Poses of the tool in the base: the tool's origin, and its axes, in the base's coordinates. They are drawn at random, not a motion.
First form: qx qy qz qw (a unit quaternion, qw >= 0); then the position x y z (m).
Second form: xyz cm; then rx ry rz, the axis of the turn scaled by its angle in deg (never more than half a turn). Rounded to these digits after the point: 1 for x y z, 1 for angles.
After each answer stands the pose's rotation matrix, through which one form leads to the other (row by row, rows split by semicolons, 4 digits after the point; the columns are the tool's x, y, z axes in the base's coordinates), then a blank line. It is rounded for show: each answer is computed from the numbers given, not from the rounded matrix.
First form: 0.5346 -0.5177 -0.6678 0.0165 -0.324 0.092 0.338
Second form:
-32.4 9.2 33.8 95.2 -92.2 -119.0
-0.4279 -0.5315 -0.7311; -0.5755 -0.4635 0.6738; -0.6969 0.7091 -0.1076

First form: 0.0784 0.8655 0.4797 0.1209 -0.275 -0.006 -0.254
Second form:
-27.5 -0.6 -25.4 13.1 144.8 80.3
-0.9585 0.0197 0.2845; 0.2517 0.5275 0.8114; -0.1341 0.8493 -0.5105

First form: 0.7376 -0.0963 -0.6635 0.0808 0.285 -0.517 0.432
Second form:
28.5 -51.7 43.2 126.3 -16.5 -113.6
0.1011 -0.0348 -0.9943; -0.2493 -0.9684 0.0086; -0.9631 0.2470 -0.1066

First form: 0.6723 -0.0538 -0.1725 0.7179 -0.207 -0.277 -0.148
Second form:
-20.7 -27.7 -14.8 85.2 -6.8 -21.9
0.9347 0.1753 -0.3092; -0.3200 0.0365 -0.9467; -0.1547 0.9838 0.0903

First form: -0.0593 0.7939 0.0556 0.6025 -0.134 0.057 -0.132
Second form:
-13.4 5.7 -13.2 -7.9 105.3 7.4
-0.2669 -0.1612 0.9502; -0.0272 0.9868 0.1598; -0.9633 0.0168 -0.2677

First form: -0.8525 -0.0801 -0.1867 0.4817 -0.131 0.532 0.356
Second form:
-13.1 53.2 35.6 -119.1 -11.2 -26.1
0.9175 0.3164 0.2411; -0.0433 -0.5231 0.8512; 0.3955 -0.7913 -0.4663

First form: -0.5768 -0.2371 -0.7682 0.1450 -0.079 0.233 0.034
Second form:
-7.9 23.3 3.4 -95.2 -39.1 -126.8
-0.2926 0.4963 0.8174; 0.0507 -0.8455 0.5315; 0.9549 0.1970 0.2222

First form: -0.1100 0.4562 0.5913 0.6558 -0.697 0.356 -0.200
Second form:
-69.7 35.6 -20.0 -14.3 59.2 76.8
-0.1156 -0.8760 0.4683; 0.6752 0.2765 0.6838; -0.7285 0.3953 0.5595

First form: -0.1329 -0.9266 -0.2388 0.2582 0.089 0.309 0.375
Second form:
8.9 30.9 37.5 -20.6 -143.9 -37.1
-0.8313 0.3696 -0.4150; 0.1230 0.8506 0.5112; 0.5420 0.3739 -0.7526

